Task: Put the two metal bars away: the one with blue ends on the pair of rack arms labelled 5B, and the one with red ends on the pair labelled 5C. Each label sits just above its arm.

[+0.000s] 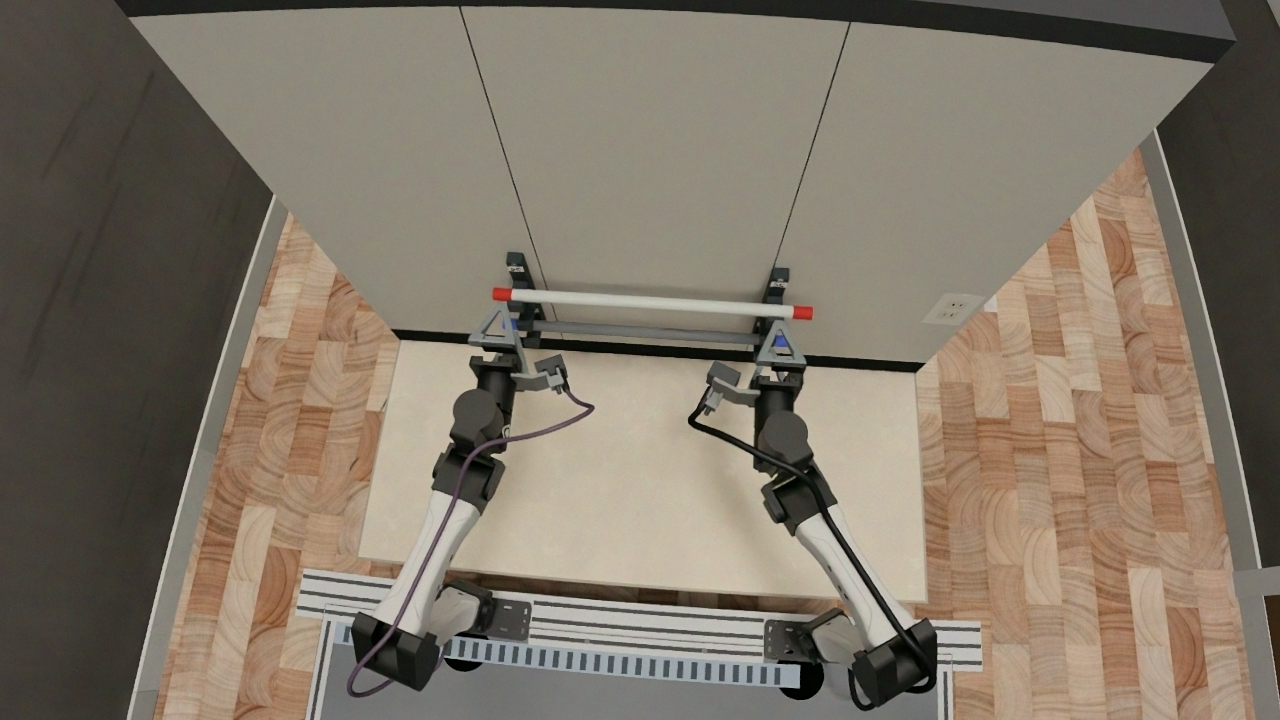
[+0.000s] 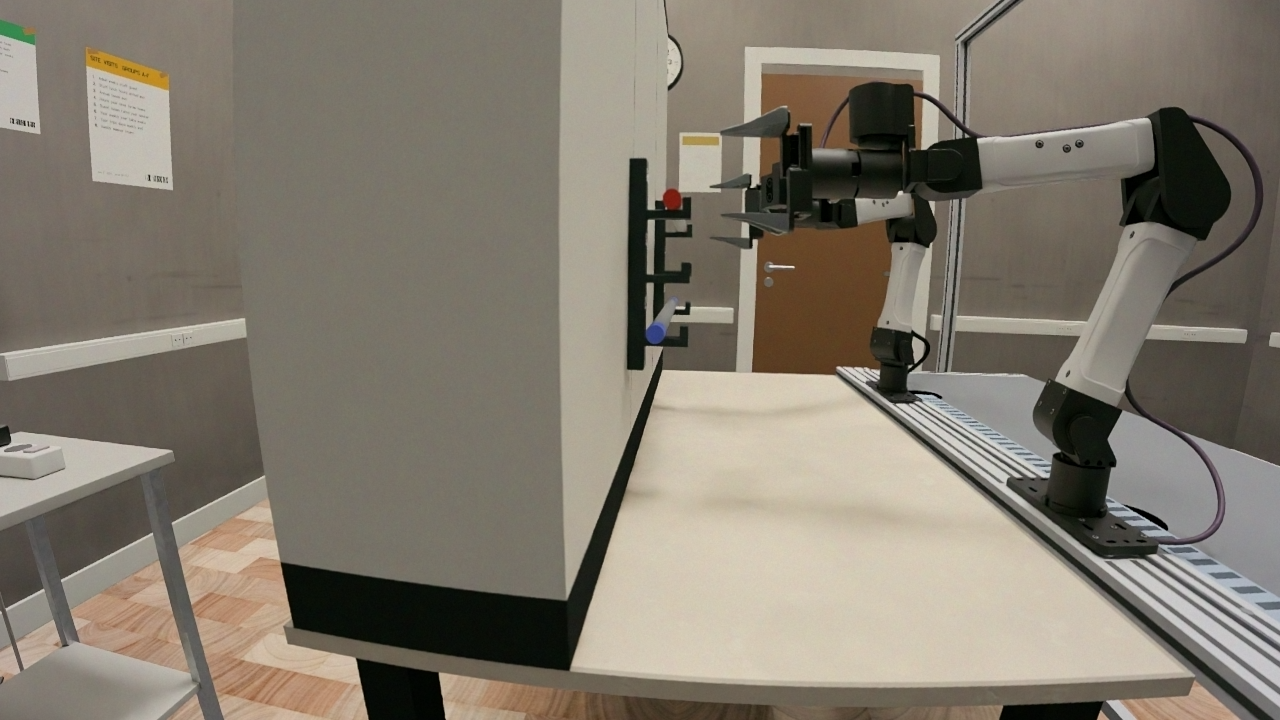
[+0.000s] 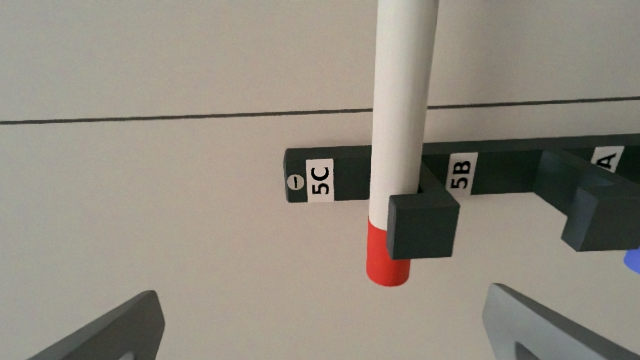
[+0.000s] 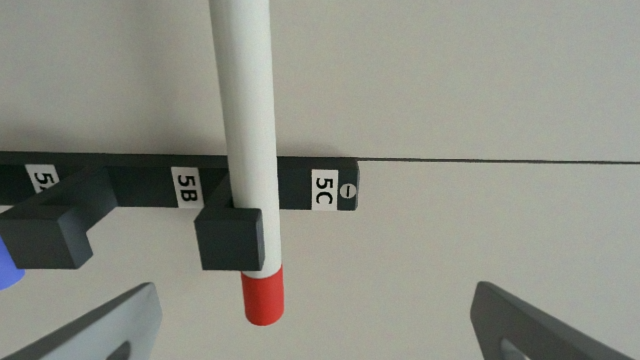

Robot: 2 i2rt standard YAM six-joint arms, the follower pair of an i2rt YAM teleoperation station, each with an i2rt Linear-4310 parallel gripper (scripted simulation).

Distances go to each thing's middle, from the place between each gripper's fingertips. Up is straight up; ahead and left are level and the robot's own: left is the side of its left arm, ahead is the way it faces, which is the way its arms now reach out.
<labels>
Now: left hand 20 cm to the left of the blue-ended bar (image 1: 539, 325), 18 cm above it and 8 cm short of it. The rest, counted from my left hand: red-ended bar (image 1: 499, 294): 21 cm to the right, 6 cm ahead, 3 cm below.
Now: right hand (image 1: 774, 334) 190 mm to the right of the red-ended bar, 60 mm short of it and 30 mm above it. Also, from my right hand: blue-ended bar 200 mm to the left, 180 mm below, 80 mm ahead.
</labels>
